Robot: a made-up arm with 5 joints. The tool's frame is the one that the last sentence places.
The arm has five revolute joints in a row. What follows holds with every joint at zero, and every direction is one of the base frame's.
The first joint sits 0.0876 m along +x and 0.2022 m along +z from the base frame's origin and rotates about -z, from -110 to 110 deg.
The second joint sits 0.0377 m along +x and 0.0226 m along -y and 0.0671 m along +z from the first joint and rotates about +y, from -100 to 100 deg.
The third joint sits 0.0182 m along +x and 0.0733 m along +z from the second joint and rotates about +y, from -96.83 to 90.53 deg.
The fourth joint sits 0.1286 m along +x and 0.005 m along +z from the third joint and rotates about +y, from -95 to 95 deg.
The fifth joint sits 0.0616 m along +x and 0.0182 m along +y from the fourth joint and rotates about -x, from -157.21 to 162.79 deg.
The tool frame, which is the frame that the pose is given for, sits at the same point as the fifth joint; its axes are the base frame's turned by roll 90, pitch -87.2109 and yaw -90 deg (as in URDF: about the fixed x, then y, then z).
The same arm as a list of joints. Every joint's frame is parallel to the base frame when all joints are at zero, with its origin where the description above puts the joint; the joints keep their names.
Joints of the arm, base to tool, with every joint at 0 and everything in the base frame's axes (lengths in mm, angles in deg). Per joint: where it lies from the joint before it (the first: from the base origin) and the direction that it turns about. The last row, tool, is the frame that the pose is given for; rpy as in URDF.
joint 1: xyz 87.6 0.0 202.2 axis 0 0 -1
joint 2: xyz 37.7 -22.6 67.1 axis 0 1 0
joint 3: xyz 18.2 0.0 73.3 axis 0 1 0
joint 4: xyz 128.6 0.0 5.0 axis 0 1 0
joint 5: xyz 61.6 18.2 0.0 axis -1 0 0
tool: xyz 0.0 0.0 0.0 rpy 90.00 -87.21 -90.00
Joint limits (deg, base to tool): -110.00..110.00 -100.00..100.00 -96.83..90.53 -95.00..95.00 -157.21..162.79

